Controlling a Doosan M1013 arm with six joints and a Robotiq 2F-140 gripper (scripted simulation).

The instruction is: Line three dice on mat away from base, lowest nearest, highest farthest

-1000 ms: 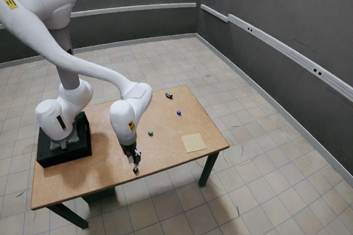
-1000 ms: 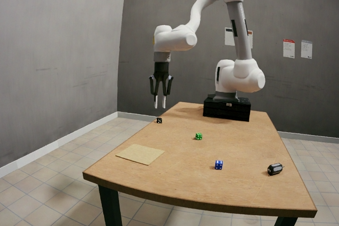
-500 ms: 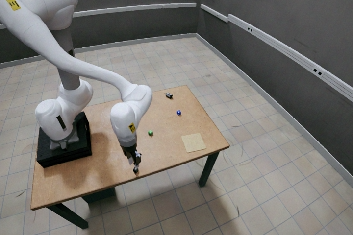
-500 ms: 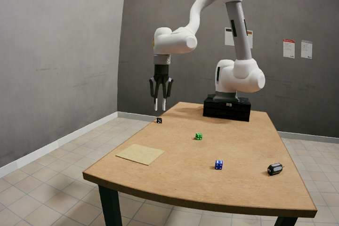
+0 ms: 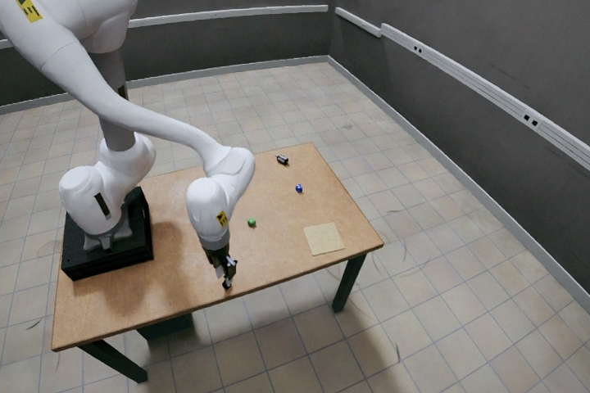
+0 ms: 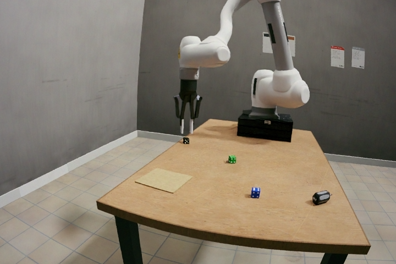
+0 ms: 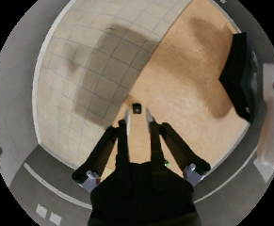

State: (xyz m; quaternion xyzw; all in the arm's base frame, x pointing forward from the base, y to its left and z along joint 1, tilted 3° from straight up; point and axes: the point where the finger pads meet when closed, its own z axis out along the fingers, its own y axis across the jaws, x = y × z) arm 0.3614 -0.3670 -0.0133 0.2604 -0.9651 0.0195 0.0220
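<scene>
My gripper is now 70 mm above the black die. Round my hand: tan mat 430 mm ahead, 80 mm below, 40 mm to the left; green die 240 mm to the left, 180 mm ahead, 70 mm below; blue die 460 mm ahead, 340 mm to the left, 70 mm below.
</scene>
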